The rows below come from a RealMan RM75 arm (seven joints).
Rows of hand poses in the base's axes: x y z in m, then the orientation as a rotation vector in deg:
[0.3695, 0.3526, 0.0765, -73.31, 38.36, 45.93]
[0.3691, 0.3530, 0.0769, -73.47, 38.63, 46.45]
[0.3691, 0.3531, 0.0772, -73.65, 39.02, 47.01]
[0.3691, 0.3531, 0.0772, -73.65, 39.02, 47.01]
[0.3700, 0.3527, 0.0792, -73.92, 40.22, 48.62]
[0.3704, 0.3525, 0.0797, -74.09, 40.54, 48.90]
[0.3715, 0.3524, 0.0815, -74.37, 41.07, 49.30]
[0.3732, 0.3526, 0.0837, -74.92, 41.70, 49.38]
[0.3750, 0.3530, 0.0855, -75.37, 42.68, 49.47]
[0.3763, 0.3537, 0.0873, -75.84, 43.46, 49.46]
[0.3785, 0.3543, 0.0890, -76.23, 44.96, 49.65]
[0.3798, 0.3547, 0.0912, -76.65, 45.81, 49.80]
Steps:
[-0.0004, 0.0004, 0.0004, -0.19, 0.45, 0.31]
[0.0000, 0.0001, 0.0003, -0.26, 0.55, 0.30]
[0.0000, 0.0000, 0.0000, 0.00, 0.00, 0.00]
[0.0009, -0.0004, 0.0020, -0.58, 1.69, 0.72]
[0.0004, -0.0002, 0.0005, -0.26, 0.34, 0.13]
[0.0011, -0.0001, 0.0018, -0.43, 0.53, 0.18]
[0.0017, 0.0002, 0.0022, -0.74, 0.35, 0.04]
[0.0018, 0.0004, 0.0018, -0.82, 0.60, -0.15]
[0.0013, 0.0007, 0.0018, -0.75, 0.41, -0.12]
[0.0022, 0.0006, 0.0017, -1.01, 1.01, -0.31]
[0.0013, 0.0004, 0.0022, -0.73, 0.56, -0.05]

